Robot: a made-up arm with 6 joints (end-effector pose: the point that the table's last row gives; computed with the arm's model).
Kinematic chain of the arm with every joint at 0, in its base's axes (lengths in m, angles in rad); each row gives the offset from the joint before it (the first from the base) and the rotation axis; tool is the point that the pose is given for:
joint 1: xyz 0 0 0.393 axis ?
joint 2: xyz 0 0 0 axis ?
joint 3: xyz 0 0 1.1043 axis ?
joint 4: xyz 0 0 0 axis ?
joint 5: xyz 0.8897 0 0 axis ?
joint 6: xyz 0 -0.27 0 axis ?
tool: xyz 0 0 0
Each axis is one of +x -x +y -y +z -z.
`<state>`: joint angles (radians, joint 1 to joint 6).
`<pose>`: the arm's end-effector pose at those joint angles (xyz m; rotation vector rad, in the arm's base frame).
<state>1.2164 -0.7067 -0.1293 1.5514 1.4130 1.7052</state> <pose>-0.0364 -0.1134 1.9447 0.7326 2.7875 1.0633</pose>
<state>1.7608 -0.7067 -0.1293 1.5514 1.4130 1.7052</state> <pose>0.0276 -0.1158 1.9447 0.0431 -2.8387 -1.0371</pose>
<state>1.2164 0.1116 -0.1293 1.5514 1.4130 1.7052</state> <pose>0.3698 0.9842 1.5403 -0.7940 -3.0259 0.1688</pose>
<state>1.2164 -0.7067 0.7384 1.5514 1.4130 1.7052</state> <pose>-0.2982 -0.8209 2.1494 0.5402 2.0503 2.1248</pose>
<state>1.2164 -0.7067 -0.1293 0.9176 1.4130 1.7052</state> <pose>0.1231 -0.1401 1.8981 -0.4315 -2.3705 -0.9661</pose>
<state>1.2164 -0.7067 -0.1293 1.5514 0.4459 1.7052</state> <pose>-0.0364 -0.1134 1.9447 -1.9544 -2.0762 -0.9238</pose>
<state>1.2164 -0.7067 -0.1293 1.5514 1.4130 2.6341</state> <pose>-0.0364 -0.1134 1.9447 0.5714 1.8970 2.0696</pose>
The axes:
joint 1: +z
joint 2: +y
joint 3: -y
joint 4: -x
joint 5: -y
joint 6: -x

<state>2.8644 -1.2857 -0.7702 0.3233 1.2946 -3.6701</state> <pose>0.3855 0.1565 1.2168 0.3802 -1.4486 -0.1894</pose>
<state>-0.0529 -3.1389 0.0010 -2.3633 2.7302 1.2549</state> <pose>-0.8809 0.2392 -0.5202 2.5984 -0.5452 0.2760</pose>
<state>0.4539 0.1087 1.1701 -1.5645 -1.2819 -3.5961</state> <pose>0.7102 0.3446 2.1359 -1.2107 -1.9035 0.8036</pose>
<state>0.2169 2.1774 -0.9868 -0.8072 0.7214 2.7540</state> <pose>0.0619 -0.1776 -0.0214 1.1161 -1.3859 -2.1798</pose>
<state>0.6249 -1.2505 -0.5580 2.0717 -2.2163 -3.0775</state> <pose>-0.4932 -0.1959 1.4910 1.6758 -1.9045 -0.9015</pose>
